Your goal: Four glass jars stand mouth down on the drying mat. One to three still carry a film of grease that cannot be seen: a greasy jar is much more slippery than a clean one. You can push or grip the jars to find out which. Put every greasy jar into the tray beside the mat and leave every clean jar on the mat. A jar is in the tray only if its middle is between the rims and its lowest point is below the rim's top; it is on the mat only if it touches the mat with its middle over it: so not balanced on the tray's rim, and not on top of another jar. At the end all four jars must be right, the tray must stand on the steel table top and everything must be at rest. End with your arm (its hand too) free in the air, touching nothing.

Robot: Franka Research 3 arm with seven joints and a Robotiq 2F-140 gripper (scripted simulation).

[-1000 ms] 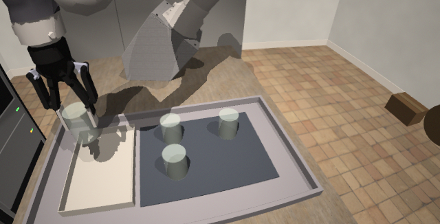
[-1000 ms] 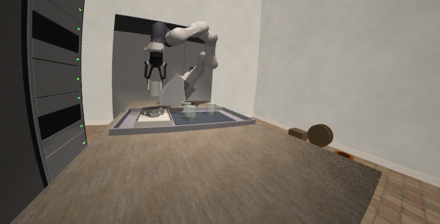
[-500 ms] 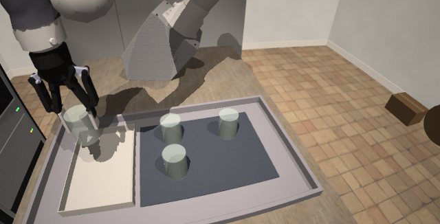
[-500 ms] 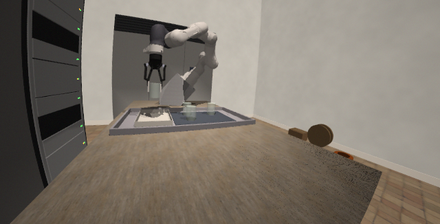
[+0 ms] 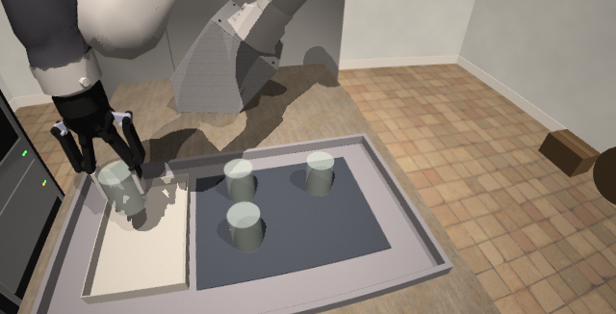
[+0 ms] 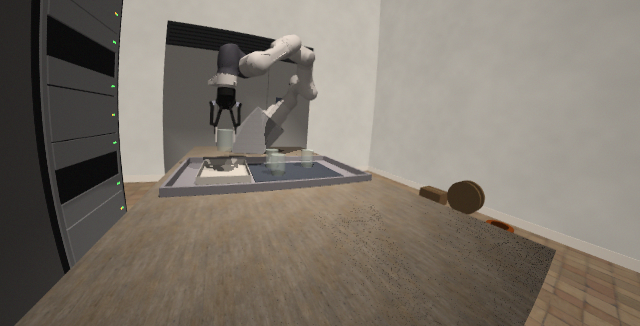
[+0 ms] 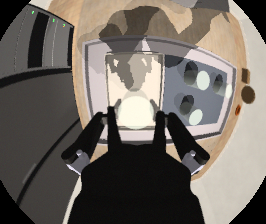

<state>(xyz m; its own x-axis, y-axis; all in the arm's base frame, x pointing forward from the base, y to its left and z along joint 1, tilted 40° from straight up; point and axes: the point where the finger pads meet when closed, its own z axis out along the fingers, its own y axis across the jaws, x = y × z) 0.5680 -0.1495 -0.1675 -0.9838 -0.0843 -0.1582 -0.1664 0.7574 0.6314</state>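
My gripper is now 16 cm above the cream tray. Also, from my hand: dark drying mat: 5 cm behind, 31 cm to the left, 17 cm below; then rimmed steel table top: 2 cm behind, 21 cm to the left, 17 cm below.
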